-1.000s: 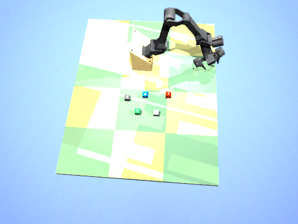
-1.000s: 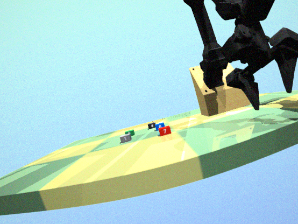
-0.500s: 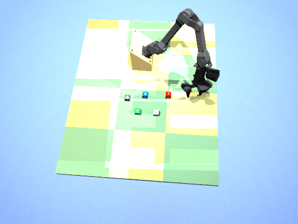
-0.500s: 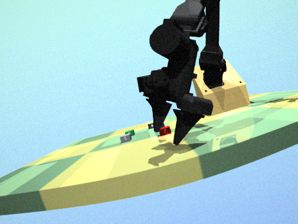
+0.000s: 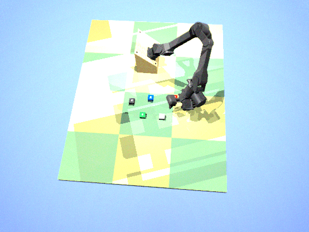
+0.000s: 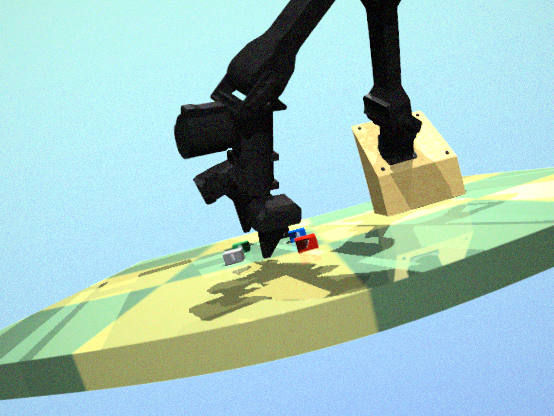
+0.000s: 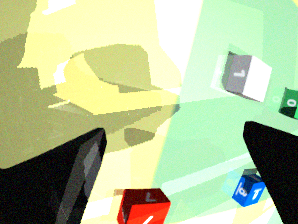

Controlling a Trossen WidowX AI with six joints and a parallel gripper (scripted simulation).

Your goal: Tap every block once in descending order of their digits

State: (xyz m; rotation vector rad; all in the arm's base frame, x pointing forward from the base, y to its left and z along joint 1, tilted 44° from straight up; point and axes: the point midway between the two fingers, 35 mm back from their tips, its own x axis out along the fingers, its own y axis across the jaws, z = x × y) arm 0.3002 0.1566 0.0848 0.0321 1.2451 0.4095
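The red block lies 7 cm behind my gripper tip, 1 cm to the right of it and 2 cm below it. The rest, counted from my gripper tip: green block 5 cm ahead, 19 cm to the right, 2 cm below; then blue block 7 cm behind, 15 cm to the right, 2 cm below; then grey-white block 5 cm ahead, 8 cm to the right, 2 cm below.
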